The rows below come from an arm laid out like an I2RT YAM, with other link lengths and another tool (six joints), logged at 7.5 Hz.
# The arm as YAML. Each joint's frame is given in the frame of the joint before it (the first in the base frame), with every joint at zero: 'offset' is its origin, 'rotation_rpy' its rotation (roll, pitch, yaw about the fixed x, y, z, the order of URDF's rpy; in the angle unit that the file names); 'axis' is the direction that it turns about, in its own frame. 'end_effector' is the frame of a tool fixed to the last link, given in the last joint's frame.
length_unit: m
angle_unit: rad
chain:
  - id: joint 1
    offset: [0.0, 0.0, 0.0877]
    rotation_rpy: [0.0, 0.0, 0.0]
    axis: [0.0, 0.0, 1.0]
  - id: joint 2
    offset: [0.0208, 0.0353, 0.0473]
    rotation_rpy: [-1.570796, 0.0, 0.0]
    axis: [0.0, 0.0, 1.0]
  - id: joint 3
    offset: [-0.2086, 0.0, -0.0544]
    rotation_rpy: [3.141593, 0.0, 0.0]
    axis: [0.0, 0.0, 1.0]
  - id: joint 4
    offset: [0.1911, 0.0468, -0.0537]
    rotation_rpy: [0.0, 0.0, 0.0]
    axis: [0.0, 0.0, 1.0]
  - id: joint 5
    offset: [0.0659, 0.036, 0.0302]
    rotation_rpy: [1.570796, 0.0, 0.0]
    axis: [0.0, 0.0, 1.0]
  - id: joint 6
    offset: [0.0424, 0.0, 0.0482]
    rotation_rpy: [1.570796, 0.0, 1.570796]
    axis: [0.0, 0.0, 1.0]
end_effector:
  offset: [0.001, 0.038, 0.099]
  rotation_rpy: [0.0, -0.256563, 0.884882]
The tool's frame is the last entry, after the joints.
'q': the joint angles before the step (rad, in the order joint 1, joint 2, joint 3, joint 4, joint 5, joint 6). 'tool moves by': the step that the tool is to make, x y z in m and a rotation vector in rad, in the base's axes. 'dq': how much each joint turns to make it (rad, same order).
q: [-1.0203, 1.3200, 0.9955, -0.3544, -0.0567, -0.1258]
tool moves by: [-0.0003, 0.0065, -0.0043, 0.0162, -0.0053, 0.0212]
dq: [-0.0011, -0.0176, -0.0277, -0.0013, -0.0255, -0.0040]
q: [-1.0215, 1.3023, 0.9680, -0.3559, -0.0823, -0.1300]
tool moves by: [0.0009, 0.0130, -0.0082, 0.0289, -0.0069, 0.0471]
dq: [0.0056, -0.0304, -0.0504, -0.0021, -0.0453, -0.0108]
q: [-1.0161, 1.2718, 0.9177, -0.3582, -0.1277, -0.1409]
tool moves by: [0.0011, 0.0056, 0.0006, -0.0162, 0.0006, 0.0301]
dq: [0.0129, -0.0305, -0.0249, 0.0054, -0.0071, -0.0182]
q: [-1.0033, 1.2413, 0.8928, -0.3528, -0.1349, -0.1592]
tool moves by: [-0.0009, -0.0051, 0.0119, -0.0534, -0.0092, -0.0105]
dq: [-0.0007, -0.0271, 0.0115, 0.0102, 0.0208, -0.0102]
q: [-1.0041, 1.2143, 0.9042, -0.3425, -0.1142, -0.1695]
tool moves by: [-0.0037, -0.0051, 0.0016, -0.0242, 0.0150, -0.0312]
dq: [-0.0005, 0.0005, 0.0007, 0.0120, 0.0400, -0.0020]
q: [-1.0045, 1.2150, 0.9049, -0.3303, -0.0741, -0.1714]
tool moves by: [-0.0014, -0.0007, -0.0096, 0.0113, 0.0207, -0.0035]
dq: [0.0004, 0.0204, -0.0215, 0.0208, 0.0100, -0.0067]
